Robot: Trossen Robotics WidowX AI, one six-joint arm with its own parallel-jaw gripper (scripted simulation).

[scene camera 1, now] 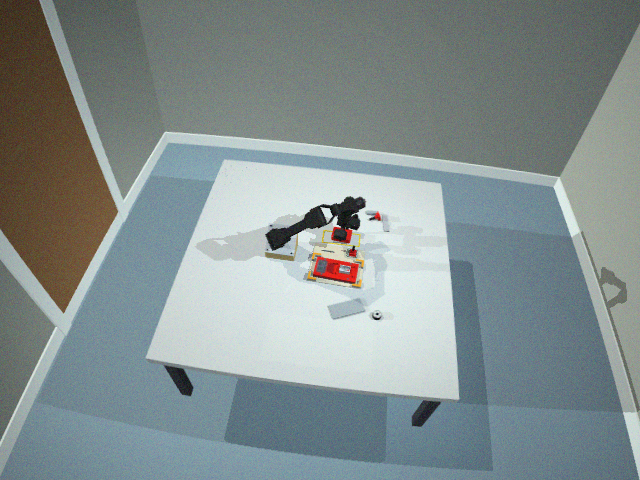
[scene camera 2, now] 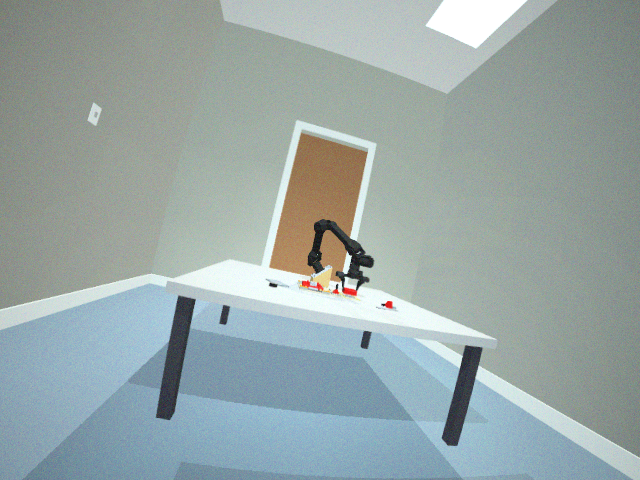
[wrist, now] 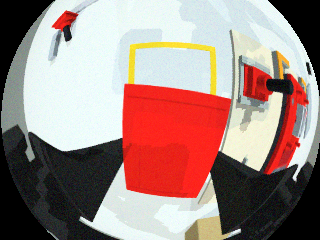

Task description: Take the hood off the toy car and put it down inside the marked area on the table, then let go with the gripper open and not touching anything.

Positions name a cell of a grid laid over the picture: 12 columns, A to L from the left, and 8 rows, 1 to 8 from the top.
Scene:
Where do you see a red toy car body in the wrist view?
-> K5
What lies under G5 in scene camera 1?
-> A red toy car body.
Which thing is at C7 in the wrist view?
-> My gripper.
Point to a red hood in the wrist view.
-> G5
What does my gripper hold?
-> A red hood.

